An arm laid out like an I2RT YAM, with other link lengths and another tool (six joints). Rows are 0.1 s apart.
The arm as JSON. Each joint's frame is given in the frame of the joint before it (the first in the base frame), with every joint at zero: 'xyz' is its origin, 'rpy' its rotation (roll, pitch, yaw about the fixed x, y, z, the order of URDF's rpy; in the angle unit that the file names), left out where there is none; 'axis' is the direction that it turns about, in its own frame. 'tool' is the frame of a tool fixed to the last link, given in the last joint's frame.
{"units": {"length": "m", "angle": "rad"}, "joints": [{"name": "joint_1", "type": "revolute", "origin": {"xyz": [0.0, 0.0, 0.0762], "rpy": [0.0, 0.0, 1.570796]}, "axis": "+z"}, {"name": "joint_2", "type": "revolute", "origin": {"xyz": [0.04, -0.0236, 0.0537], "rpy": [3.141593, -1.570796, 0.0]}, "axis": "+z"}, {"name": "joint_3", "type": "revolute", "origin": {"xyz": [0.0, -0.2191, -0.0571], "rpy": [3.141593, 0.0, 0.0]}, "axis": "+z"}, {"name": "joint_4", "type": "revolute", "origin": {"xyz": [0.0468, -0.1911, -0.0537], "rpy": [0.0, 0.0, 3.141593]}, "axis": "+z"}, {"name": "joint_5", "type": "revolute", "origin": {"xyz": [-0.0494, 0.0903, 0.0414], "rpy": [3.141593, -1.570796, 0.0]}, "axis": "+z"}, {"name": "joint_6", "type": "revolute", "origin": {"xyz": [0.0, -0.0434, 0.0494], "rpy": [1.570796, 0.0, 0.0]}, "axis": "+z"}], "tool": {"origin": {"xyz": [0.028, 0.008, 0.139], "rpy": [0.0, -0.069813, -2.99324]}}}
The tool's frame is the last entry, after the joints.
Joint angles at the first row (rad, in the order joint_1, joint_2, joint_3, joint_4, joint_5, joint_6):
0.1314, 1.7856, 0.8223, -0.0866, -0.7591, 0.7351
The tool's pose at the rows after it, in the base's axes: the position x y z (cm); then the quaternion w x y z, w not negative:
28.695, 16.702, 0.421, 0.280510, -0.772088, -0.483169, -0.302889
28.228, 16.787, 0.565, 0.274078, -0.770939, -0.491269, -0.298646
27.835, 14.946, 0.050, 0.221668, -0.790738, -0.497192, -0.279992
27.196, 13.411, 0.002, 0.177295, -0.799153, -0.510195, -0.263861
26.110, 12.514, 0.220, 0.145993, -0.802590, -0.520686, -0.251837
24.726, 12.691, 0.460, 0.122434, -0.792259, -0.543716, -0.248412
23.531, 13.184, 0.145, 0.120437, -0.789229, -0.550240, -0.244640
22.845, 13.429, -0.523, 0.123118, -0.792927, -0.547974, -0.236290
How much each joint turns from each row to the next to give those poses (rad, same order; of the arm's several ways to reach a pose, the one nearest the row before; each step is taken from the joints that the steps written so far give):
0.0446, -0.0041, 0.0027, -0.0028, -0.0359, -0.0244
0.0138, -0.0242, -0.0052, -0.0253, 0.0172, -0.0112
0.0015, -0.0587, -0.0142, -0.0752, 0.1160, -0.0348
0.0064, -0.0634, -0.0121, -0.0756, 0.0937, -0.0428
0.0198, -0.0764, -0.0309, -0.0539, 0.0716, -0.0167
0.0550, -0.0830, -0.0504, -0.0191, 0.0582, -0.0099
0.0424, -0.0384, -0.0484, 0.0164, 0.0212, 0.0237
0.0222, 0.0051, -0.0274, 0.0241, 0.0108, 0.0266

